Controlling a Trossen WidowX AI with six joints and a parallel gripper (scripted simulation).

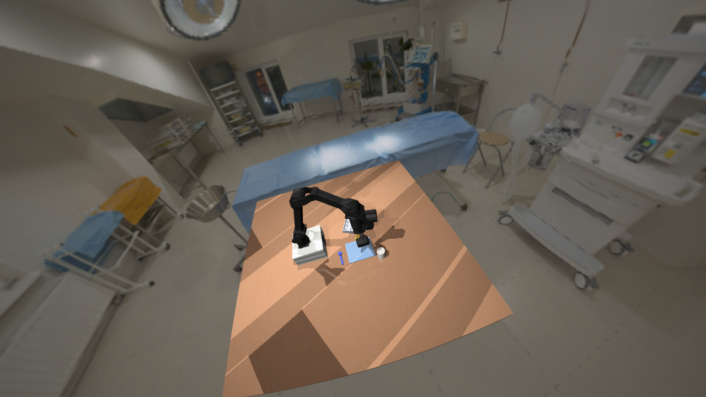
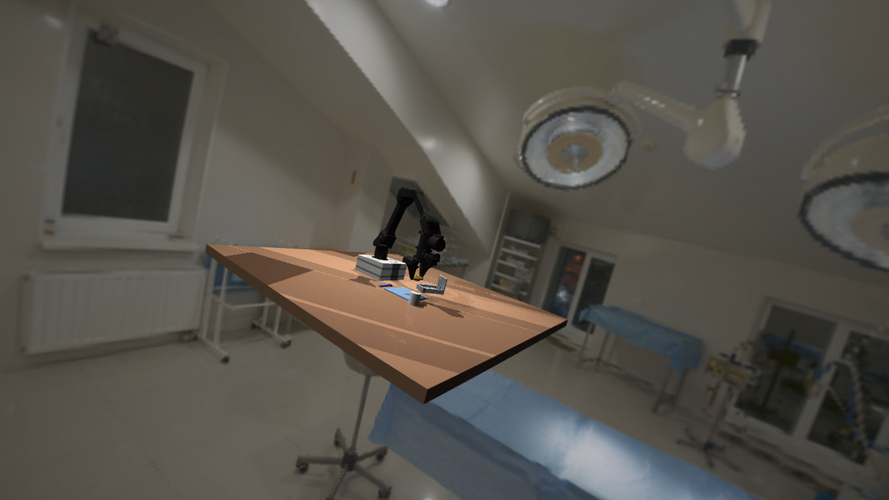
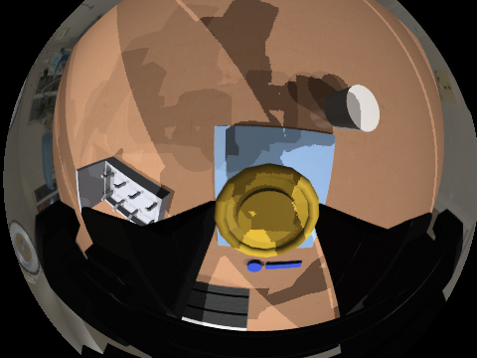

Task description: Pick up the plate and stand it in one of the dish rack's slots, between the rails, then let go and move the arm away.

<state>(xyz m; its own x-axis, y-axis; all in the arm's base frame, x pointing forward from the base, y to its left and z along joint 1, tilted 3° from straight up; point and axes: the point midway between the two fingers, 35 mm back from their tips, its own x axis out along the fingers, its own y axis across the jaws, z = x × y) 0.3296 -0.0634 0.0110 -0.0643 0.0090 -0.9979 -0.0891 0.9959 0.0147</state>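
Right now my gripper tip is 50 mm past the grey dish rack, 180 mm to the right of it and 50 mm above it. Round my gripper tip: yellow plate (10 mm above); white cup (90 mm ahead, 80 mm to the right, 50 mm below); blue utensil (140 mm behind, 30 mm to the right, 70 mm below).
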